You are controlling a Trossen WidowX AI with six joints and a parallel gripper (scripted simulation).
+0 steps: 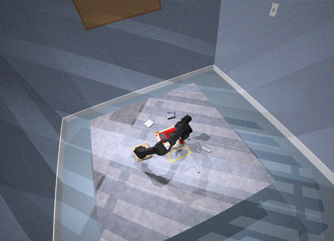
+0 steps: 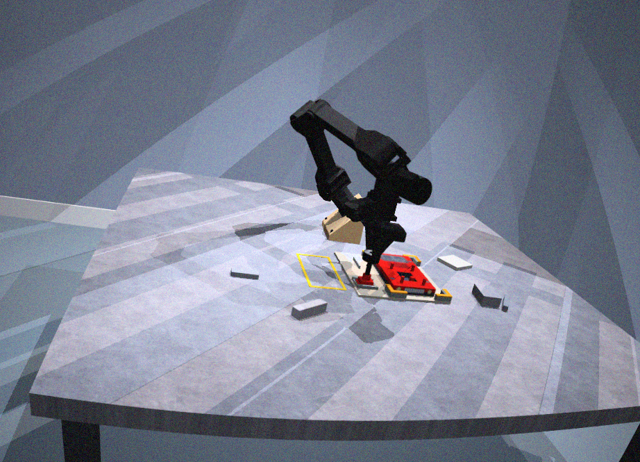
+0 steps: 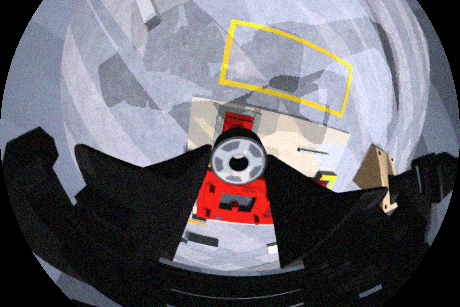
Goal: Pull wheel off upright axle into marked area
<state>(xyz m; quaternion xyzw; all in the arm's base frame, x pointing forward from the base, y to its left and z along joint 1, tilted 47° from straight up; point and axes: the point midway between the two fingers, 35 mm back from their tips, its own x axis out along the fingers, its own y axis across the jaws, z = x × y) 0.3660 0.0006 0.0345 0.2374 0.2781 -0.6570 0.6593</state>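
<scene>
My gripper tip is 40 mm above the upright axle. Round my gripper tip: white plate: 320 mm to the left, 220 mm behind, 70 mm below; dark wheel: right at my gripper tip.
</scene>
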